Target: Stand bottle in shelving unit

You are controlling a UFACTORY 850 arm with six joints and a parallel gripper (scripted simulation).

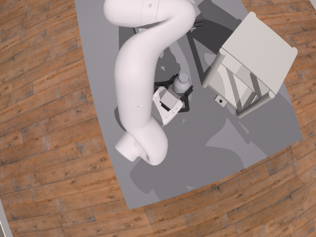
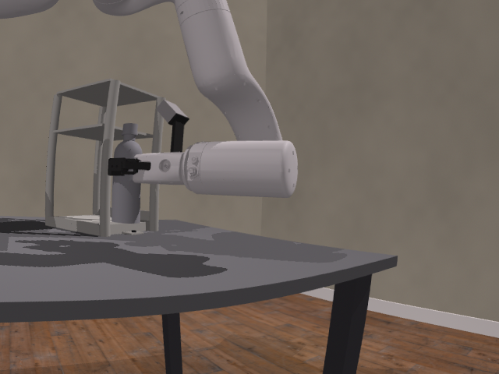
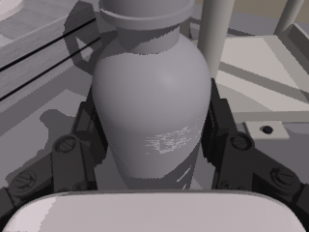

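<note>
Right now my hand is 270 mm to the right of the shelving unit, 40 mm short of it and 30 mm below it. The rest, counted from my hand: grey bottle: 20 mm above.
</note>
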